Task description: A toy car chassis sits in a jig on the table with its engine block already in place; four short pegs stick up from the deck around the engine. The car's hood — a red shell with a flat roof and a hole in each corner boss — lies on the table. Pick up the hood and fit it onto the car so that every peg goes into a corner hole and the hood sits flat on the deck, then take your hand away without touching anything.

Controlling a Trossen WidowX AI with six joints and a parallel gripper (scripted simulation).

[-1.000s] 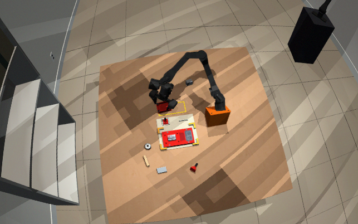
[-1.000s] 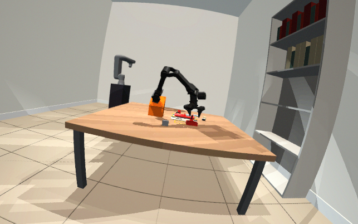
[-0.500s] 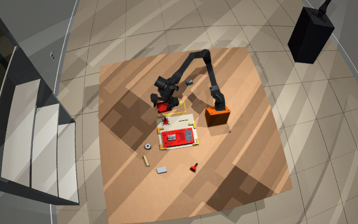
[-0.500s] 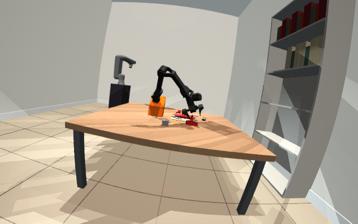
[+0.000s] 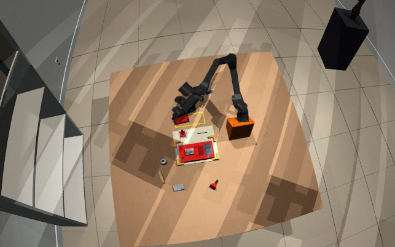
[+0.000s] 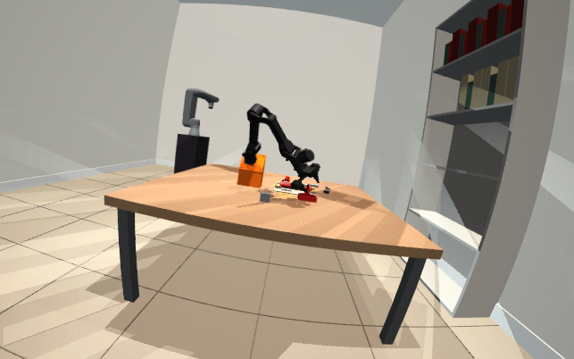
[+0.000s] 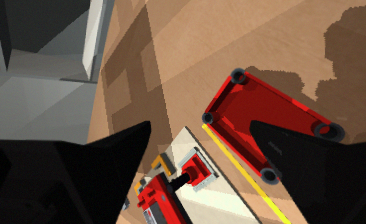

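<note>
Right now my gripper tip is 20 mm past the red hood, 30 mm to the left of it and 50 mm above it. Also, from my gripper tip: wooden dowel (90 mm ahead, 360 mm to the left, 50 mm below).
</note>
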